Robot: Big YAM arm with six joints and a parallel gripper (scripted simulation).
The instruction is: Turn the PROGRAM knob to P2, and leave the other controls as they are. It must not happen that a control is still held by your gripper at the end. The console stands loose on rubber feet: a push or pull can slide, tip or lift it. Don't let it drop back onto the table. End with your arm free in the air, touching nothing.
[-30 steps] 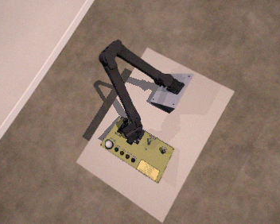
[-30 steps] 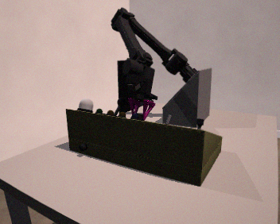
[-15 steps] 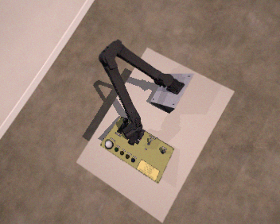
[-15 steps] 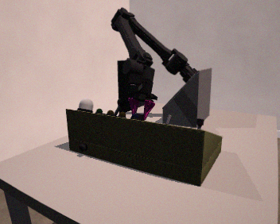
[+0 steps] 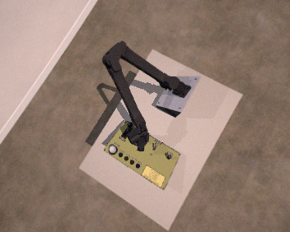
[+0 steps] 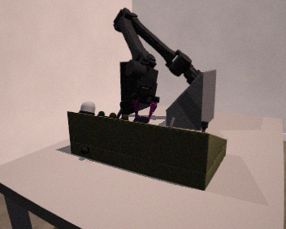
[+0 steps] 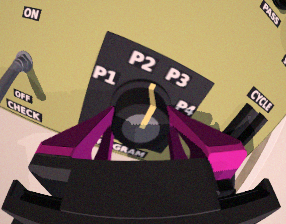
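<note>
My gripper is now 1 cm short of the black program knob. The rest, counted from my hand: toggle: 12 cm to the left, 2 cm behind; then olive console: 6 cm to the left, 3 cm ahead, 2 cm below; then black lever: 12 cm to the right, 1 cm behind, 1 cm above.
</note>
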